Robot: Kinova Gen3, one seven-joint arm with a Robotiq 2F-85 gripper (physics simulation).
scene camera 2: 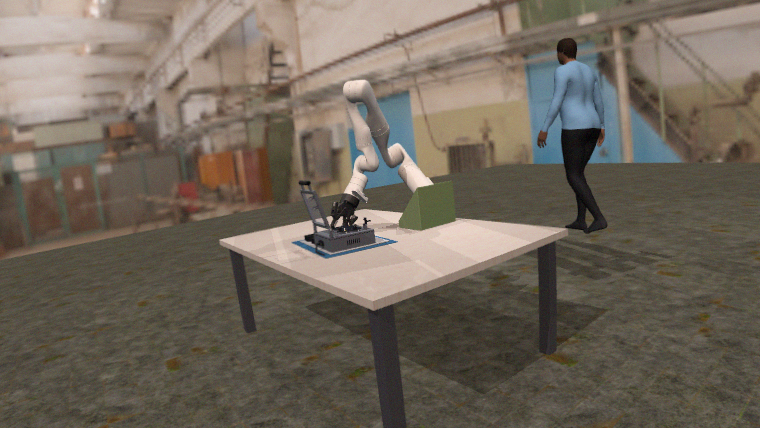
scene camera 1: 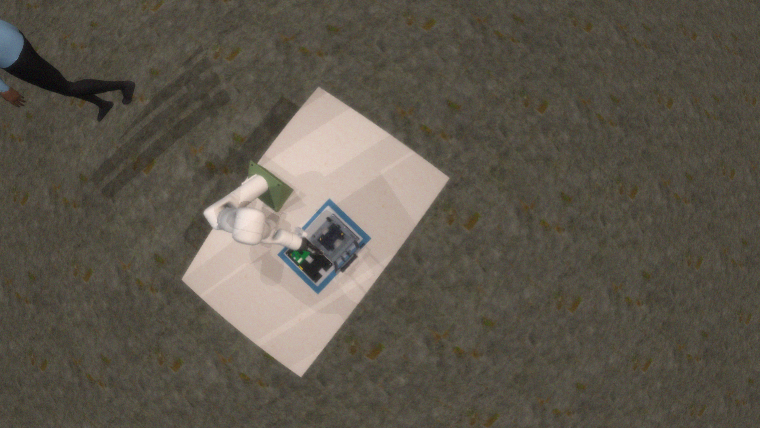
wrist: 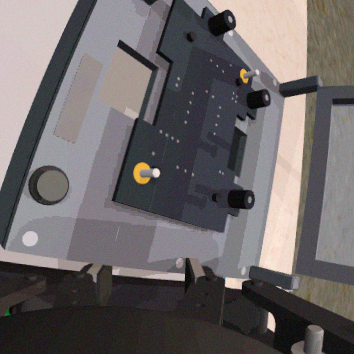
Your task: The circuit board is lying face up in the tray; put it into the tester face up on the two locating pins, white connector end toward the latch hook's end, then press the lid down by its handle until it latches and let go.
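Places are measured from the arm's base along level axes (x down, y ahead, z right), in centimetres.
Where they show: gripper, between the fingertips: [scene camera 1: 320, 251] [wrist: 148, 273]; arm's base, origin of its link: [scene camera 2: 429, 197] [scene camera 1: 261, 183].
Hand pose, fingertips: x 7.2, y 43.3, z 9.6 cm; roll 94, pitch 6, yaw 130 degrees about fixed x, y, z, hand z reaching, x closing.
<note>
Things, the pixels of their top centre, and the offset from my fingertips. "pt": a spot on its surface instead. Level surfaces: height alone.
- circuit board, centre of its top: [scene camera 1: 301, 252] dx +1.8, dy -7.7, dz +6.8 cm
- black tray, a spot on its surface: [scene camera 1: 318, 265] pt dx +2.8, dy +3.3, dz +7.1 cm
- black handle, centre of its top: [scene camera 2: 304, 180] [scene camera 1: 348, 263] dx -23.0, dy +15.0, dz -7.5 cm
- latch hook, centre of its top: [scene camera 2: 366, 216] dx -6.1, dy -5.4, dz -15.8 cm
- pale table, height of its surface: dx +4.6 cm
The circuit board [scene camera 1: 300, 256] shows as green in the black tray [scene camera 1: 318, 265], in the overhead view; the arm partly covers it. My gripper [scene camera 1: 310, 248] [scene camera 2: 344, 223] [wrist: 148, 273] points down at the tray's side next to the tester, its fingers part-way together, shut on the circuit board as far as I can judge; the contact is hidden. The grey tester [scene camera 1: 319, 244] [scene camera 2: 345, 240] [wrist: 90, 210] shows its dark nest with two locating pins [wrist: 155, 173] [wrist: 252, 74] bare. Its lid [wrist: 315, 185] stands raised, with the black handle [scene camera 2: 304, 182] on top. The latch hook [scene camera 2: 366, 220] stands opposite the hinge.
Tester and tray stand inside a blue-bordered area [scene camera 1: 349, 219] [scene camera 2: 327, 255] on the pale table [scene camera 1: 239, 297] [scene camera 2: 468, 239]. A green wedge-shaped mount [scene camera 1: 277, 194] [scene camera 2: 438, 204] carries the arm's base. A person [scene camera 1: 50, 69] [scene camera 2: 578, 106] is on the floor beyond the table.
</note>
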